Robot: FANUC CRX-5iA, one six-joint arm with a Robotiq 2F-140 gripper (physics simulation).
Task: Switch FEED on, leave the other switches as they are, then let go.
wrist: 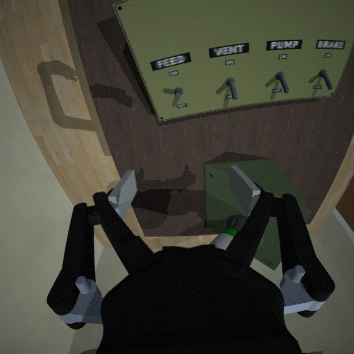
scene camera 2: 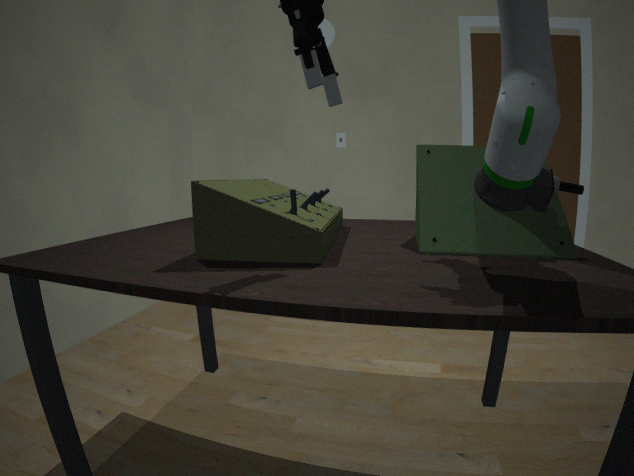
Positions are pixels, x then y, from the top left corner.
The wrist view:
gripper: 182, 177
olive switch box: 198, 55
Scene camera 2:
gripper: 326, 96
